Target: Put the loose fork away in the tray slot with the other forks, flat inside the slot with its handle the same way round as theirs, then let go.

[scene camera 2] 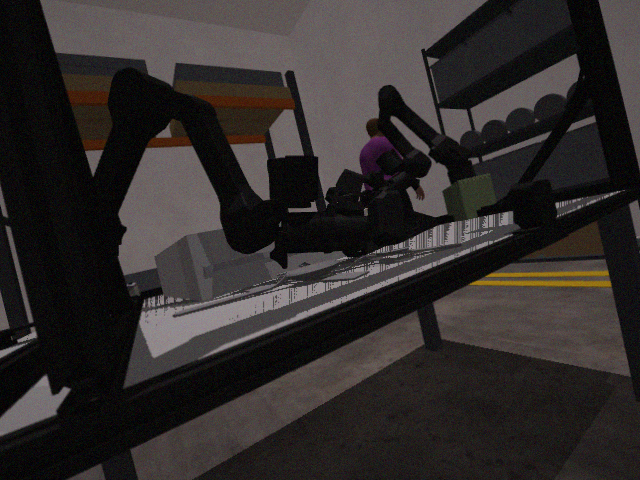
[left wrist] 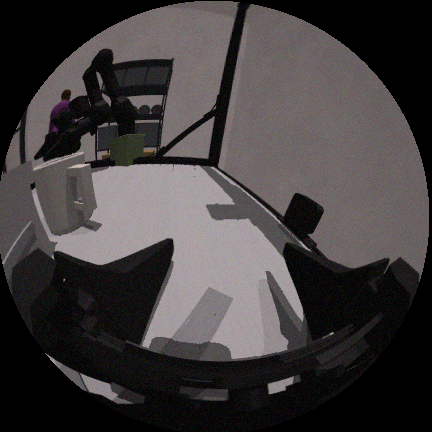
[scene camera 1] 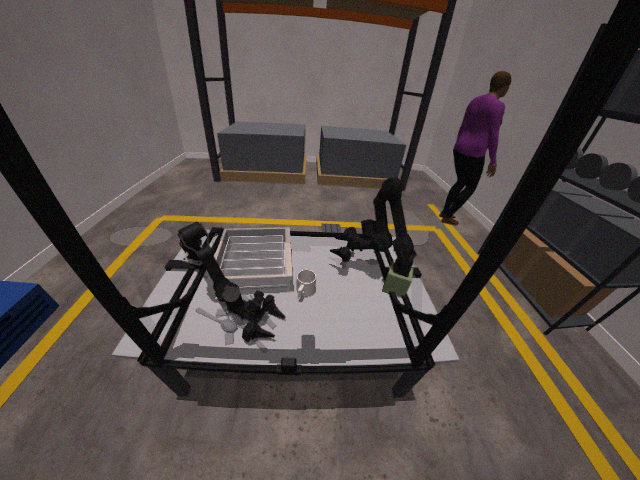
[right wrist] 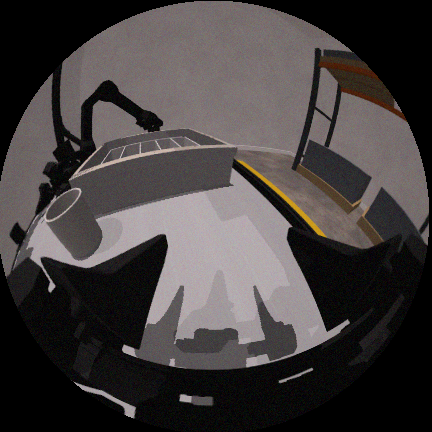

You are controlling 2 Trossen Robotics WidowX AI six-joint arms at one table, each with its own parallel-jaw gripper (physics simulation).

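The white-rimmed tray (scene camera 1: 263,283) (right wrist: 165,177) stands at the back left of the table in scene camera 1, divided into long slots; the forks inside cannot be made out. A pale utensil with a rounded head (scene camera 1: 227,324) lies in front of the tray, beside my left gripper; I cannot tell whether it is the loose fork, and no fork shows clearly elsewhere. My left gripper (scene camera 1: 278,326) (left wrist: 230,247) is open and empty, low over the front left part of the table. My right gripper (scene camera 1: 338,253) (right wrist: 228,237) is open and empty, to the right of the tray.
A pale mug (scene camera 1: 306,283) (left wrist: 57,200) (right wrist: 75,230) stands just right of the tray, between the two grippers. A green block (scene camera 1: 397,282) (scene camera 2: 469,197) (left wrist: 127,149) is at the right side by the right arm. Dark frame bars run around the table. A person (scene camera 1: 479,126) is beyond it.
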